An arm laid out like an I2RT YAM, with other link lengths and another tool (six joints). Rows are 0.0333 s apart.
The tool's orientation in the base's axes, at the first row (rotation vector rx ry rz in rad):
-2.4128, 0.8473, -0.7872
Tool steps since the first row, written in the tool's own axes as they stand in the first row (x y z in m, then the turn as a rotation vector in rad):
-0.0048, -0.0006, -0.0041, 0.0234, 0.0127, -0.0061
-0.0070, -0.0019, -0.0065, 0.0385, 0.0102, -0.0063
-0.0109, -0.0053, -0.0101, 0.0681, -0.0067, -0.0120
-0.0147, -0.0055, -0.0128, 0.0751, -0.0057, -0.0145
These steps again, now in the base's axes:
-0.0055, 0.0027, 0.0016, 0.0060, -0.0261, 0.0055
-0.0079, 0.0046, 0.0033, 0.0167, -0.0345, 0.0125
-0.0114, 0.0088, 0.0065, 0.0390, -0.0439, 0.0372
-0.0155, 0.0108, 0.0072, 0.0415, -0.0498, 0.0409

